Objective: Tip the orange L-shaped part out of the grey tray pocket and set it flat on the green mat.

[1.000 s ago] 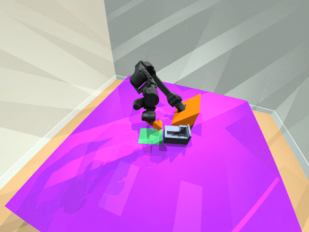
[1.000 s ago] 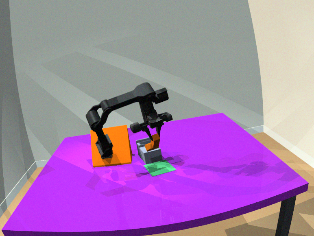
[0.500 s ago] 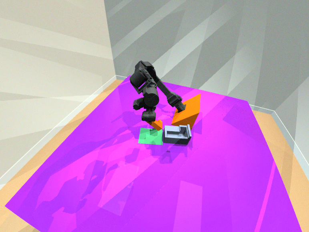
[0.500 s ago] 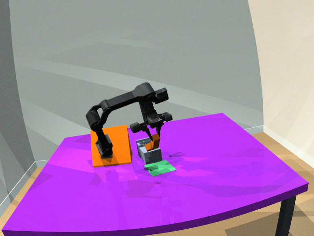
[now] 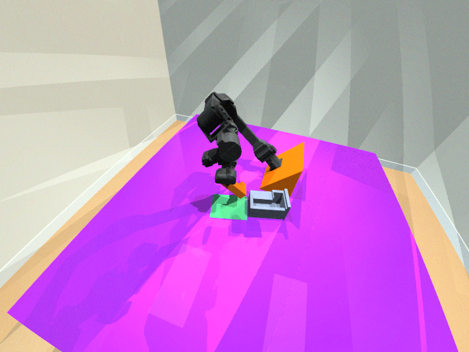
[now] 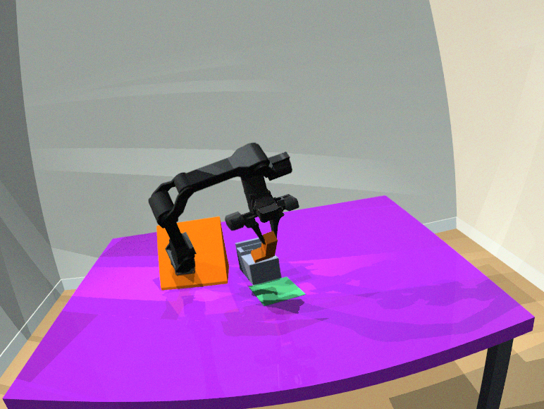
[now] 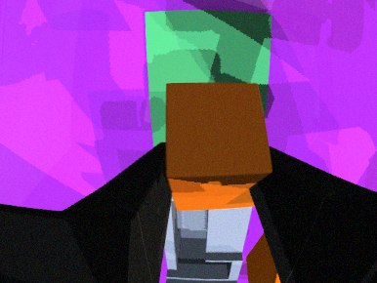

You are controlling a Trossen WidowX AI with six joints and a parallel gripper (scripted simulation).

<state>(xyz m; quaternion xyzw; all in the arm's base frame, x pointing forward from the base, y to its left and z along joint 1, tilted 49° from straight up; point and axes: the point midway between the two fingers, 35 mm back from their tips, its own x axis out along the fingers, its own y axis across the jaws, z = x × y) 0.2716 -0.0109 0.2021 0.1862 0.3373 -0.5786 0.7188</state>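
Right now my gripper tip is 2 cm past the orange L-shaped part, 3 cm to the right of it and 3 cm above it. The rest, counted from my gripper tip: green mat (1 cm to the left, 17 cm below).
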